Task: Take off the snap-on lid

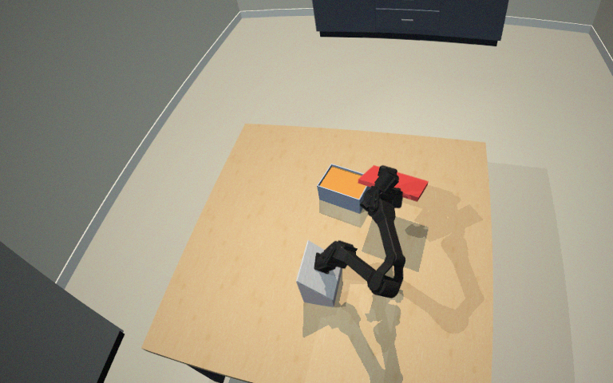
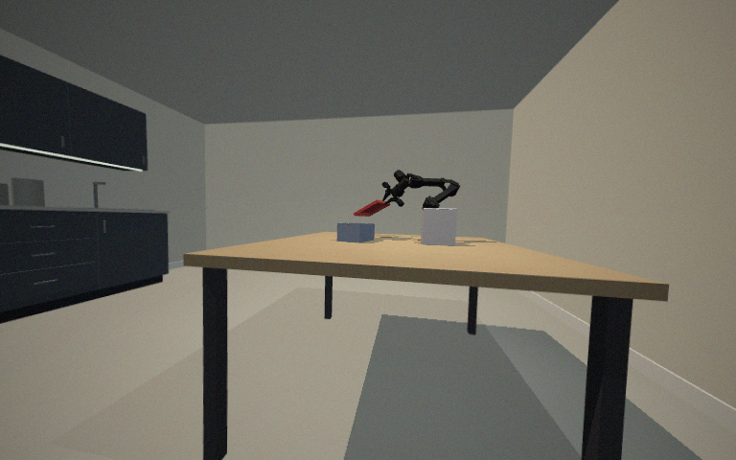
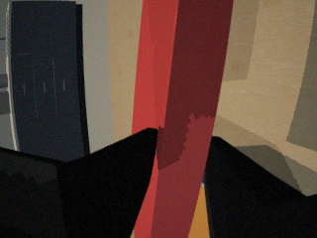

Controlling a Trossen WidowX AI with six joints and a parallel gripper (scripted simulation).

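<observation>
My gripper tip is 7 cm short of the red lid, 2 cm to the left of it and 3 cm above it. The rest, counted from my gripper tip: storage box 15 cm ahead, 19 cm to the left, 18 cm below.
</observation>
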